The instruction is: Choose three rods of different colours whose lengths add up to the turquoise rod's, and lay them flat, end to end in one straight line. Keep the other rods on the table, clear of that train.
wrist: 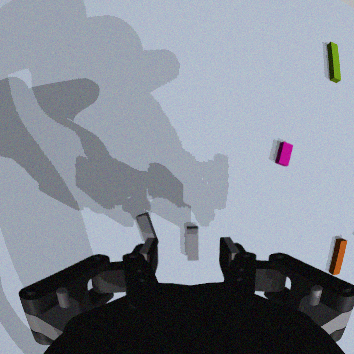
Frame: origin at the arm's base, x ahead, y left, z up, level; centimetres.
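Seen in the pictures: gripper, fingertip midpoint: (188, 249).
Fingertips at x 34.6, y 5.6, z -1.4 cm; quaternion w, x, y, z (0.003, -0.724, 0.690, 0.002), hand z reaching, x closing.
Offsets run from my fingertips to a thing's top centre. Level surfaces: height alone.
My gripper (188, 249) is open, with nothing between its fingers, above the table. A grey rod @(dz -3.4, dx -0.7, dy -0.4 cm) (192, 243) lies on the table, seen in the gap between the fingertips. A second, darker grey rod @(dz -3.4, dx +0.3, dy +3.7 cm) (146, 226) lies tilted to its left, its lower end partly hidden by the left finger. A short magenta rod @(dz -3.4, dx +7.7, dy -8.6 cm) (285, 154) lies right of centre. A green rod @(dz -3.4, dx +18.9, dy -16.1 cm) (334, 62) lies at the upper right. An orange rod @(dz -3.4, dx -2.9, dy -16.9 cm) (338, 256) lies at the right, beyond the right finger. The rods lie apart from each other. The turquoise rod does not show plainly.
The pale table top @(dz -4.4 cm) (260, 65) carries the arm's broad shadow on the left and centre, which reaches the two grey rods. The gripper body hides the bottom middle of the view.
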